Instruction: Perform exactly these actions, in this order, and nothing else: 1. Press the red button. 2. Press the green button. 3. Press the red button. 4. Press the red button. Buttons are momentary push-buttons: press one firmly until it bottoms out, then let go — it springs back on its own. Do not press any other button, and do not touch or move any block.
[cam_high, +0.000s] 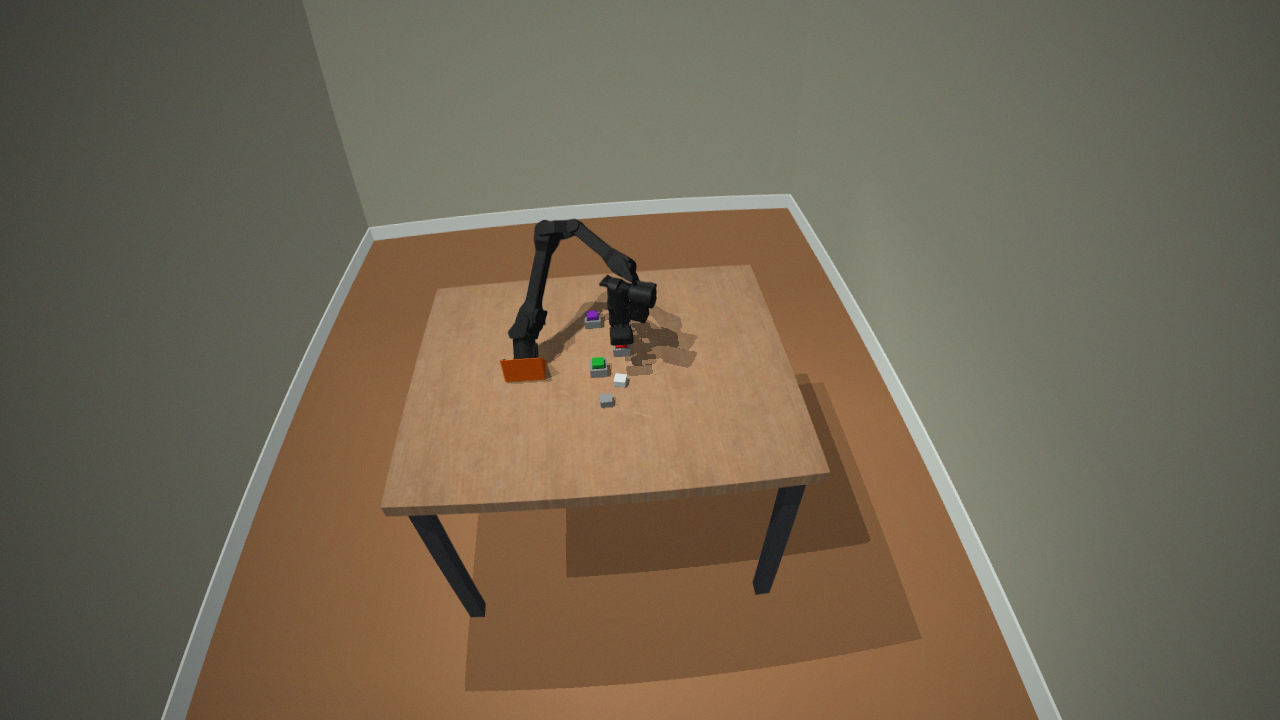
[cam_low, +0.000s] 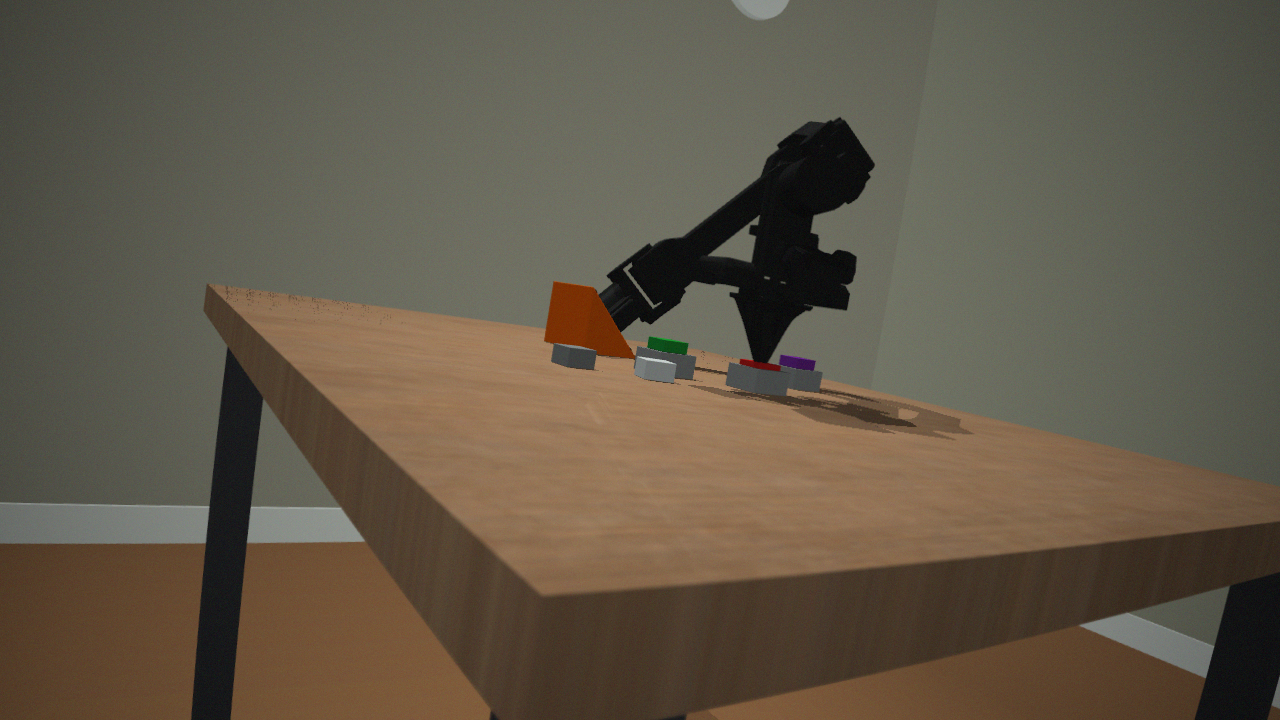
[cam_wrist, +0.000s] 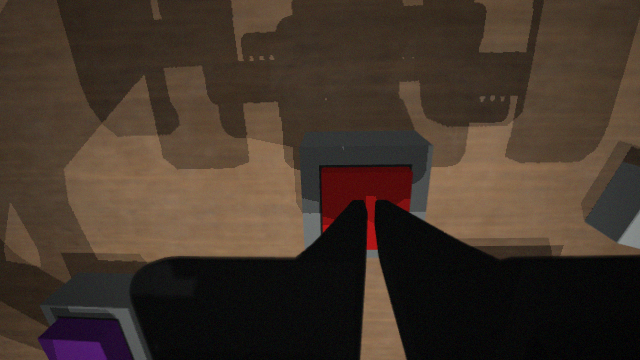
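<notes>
Right now my gripper tip is 10 mm above the red button. The rest, counted from my gripper tip: light grey block 20 mm behind, 130 mm to the right, 20 mm below; purple button 70 mm behind, 140 mm to the left; green button 70 mm behind, 70 mm to the right.
</notes>
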